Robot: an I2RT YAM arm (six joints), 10 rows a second.
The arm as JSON. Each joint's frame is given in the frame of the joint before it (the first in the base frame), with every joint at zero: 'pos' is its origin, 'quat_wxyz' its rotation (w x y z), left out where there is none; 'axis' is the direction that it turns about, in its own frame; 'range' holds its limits. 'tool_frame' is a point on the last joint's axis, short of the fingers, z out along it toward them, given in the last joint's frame.
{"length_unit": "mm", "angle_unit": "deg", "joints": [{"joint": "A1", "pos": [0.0, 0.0, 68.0], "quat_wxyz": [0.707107, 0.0, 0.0, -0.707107], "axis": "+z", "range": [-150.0, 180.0]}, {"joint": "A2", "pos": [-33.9, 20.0, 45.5], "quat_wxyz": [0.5, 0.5, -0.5, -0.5], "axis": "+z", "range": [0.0, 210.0]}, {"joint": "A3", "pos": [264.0, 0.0, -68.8], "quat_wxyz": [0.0, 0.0, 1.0, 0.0], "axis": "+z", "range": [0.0, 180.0]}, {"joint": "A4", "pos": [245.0, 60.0, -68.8], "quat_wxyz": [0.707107, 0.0, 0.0, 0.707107], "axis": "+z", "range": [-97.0, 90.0]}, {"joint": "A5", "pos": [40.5, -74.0, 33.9], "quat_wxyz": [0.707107, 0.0, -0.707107, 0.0], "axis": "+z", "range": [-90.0, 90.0]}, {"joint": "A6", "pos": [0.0, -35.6, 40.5], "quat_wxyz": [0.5, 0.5, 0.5, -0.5], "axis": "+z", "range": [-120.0, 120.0]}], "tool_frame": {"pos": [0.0, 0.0, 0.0], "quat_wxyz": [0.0, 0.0, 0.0, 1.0]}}
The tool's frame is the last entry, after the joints.
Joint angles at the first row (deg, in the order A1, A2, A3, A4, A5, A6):
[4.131 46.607 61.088 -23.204 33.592 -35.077]
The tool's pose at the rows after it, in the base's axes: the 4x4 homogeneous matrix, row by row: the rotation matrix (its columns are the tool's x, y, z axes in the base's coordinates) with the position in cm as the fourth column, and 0 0 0 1 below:
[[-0.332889 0.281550 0.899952 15.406], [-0.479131 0.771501 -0.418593 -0.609], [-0.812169 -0.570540 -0.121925 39.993], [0 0 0 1]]
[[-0.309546 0.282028 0.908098 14.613], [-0.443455 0.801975 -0.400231 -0.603], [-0.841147 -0.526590 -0.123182 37.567], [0 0 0 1]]
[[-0.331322 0.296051 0.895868 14.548], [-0.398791 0.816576 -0.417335 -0.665], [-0.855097 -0.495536 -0.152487 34.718], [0 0 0 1]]
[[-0.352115 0.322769 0.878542 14.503], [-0.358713 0.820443 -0.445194 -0.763], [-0.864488 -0.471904 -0.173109 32.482], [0 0 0 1]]
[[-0.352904 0.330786 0.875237 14.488], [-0.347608 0.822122 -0.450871 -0.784], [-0.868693 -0.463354 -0.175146 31.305], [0 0 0 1]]
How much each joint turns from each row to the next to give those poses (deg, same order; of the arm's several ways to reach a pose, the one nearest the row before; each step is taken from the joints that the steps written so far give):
[-0.001 -3.441 -3.156 0.437 -4.754 3.868]
[0.000 -4.308 -6.672 2.369 -1.154 2.895]
[0.003 -2.466 -6.419 1.934 1.054 3.075]
[0.000 -1.670 -4.915 1.671 1.749 2.549]
[-0.003 -0.971 -2.827 1.674 0.359 0.714]

